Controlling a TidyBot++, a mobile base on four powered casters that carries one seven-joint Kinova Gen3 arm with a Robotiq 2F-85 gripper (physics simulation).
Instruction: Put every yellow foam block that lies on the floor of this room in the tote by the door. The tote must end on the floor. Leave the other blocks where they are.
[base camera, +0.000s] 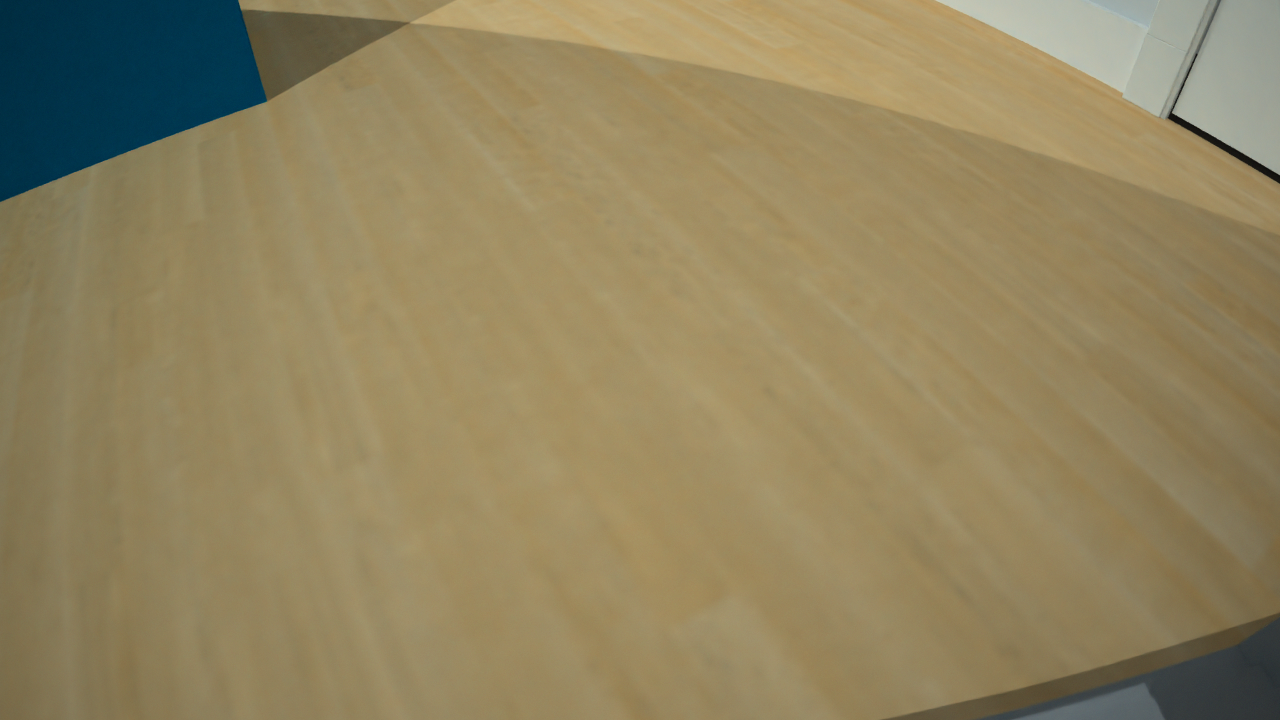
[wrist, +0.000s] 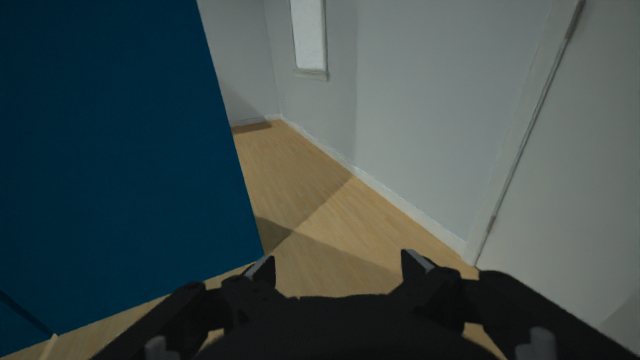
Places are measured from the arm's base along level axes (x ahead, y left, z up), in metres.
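Pixels of known places: gripper, fingertip midpoint: (wrist: 337, 266).
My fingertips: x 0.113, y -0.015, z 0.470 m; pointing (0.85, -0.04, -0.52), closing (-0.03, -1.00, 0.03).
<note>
Behind a point stands the place of what it marks.
My gripper (wrist: 337, 266) @[x 0.113, y -0.015, z 0.470 m] is open and empty in the wrist view, its two dark fingers wide apart above the wooden floor (wrist: 320, 205) @[x 1.359, y 0.042, z -0.396 m] (base camera: 626, 358) @[x 0.427, y -0.025, z -0.397 m]. The gripper does not show in the base camera view. No yellow foam block and no tote shows in either view.
A large dark blue panel-like piece (base camera: 116, 80) @[x 0.828, y 0.500, z -0.313 m] (wrist: 115, 150) @[x 0.732, y 0.711, z 0.348 m] stands close on the left. A white door (base camera: 1244, 80) @[x 0.706, y -0.762, z -0.309 m] (wrist: 575, 200) @[x 0.596, y -0.813, z 0.130 m] with its frame is on the right. A pale wall (wrist: 425, 100) @[x 1.217, y -0.550, z 0.344 m] with a white baseboard (wrist: 410, 212) @[x 1.176, y -0.555, z -0.359 m] runs back to a corner, with a narrow window (wrist: 309, 35) @[x 2.565, y 0.069, z 0.743 m].
</note>
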